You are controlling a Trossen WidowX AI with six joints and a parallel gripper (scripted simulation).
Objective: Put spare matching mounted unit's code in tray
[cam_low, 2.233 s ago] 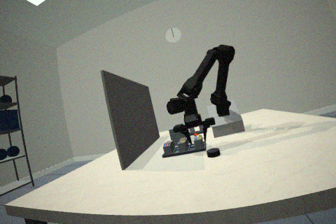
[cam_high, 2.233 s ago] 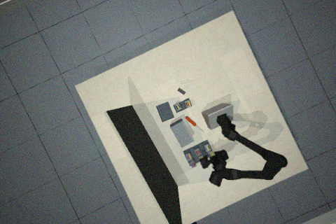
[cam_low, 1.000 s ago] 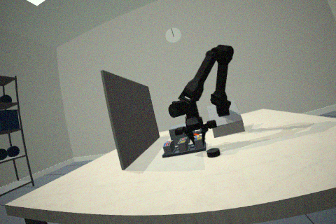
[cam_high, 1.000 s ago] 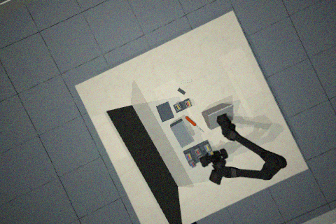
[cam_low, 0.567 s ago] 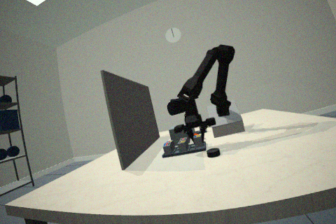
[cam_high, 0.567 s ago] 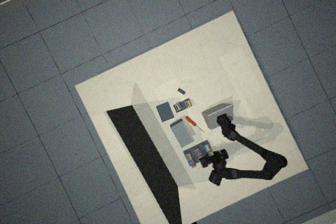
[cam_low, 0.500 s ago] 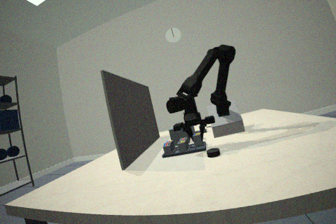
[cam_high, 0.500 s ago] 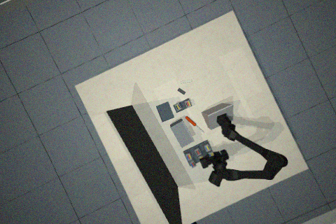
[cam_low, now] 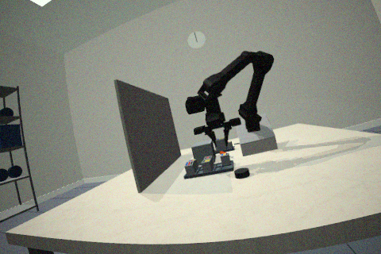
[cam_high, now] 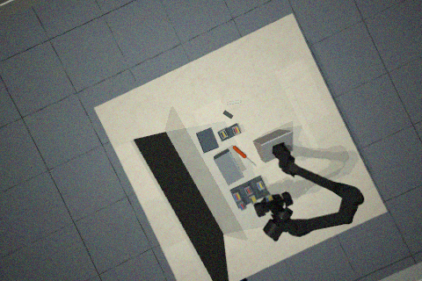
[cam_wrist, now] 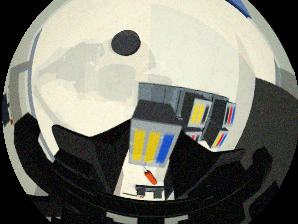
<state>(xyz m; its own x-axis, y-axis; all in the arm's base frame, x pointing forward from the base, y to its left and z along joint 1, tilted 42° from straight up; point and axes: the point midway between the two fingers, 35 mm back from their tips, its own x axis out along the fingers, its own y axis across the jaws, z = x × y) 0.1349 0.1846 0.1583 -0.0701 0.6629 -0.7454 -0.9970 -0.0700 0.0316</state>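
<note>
Now: the flat grey tray 390 mm to the right of my gripper tip, 210 mm ahead of it and 90 mm below it. Also, from my gripper tip: grey boxy unit 210 mm to the right, 140 mm ahead, 40 mm below; then black tape roll 100 mm to the left, 80 mm below, 70 mm behind; then tall grey panel 370 mm ahead, 180 mm to the right, 130 mm above.
</note>
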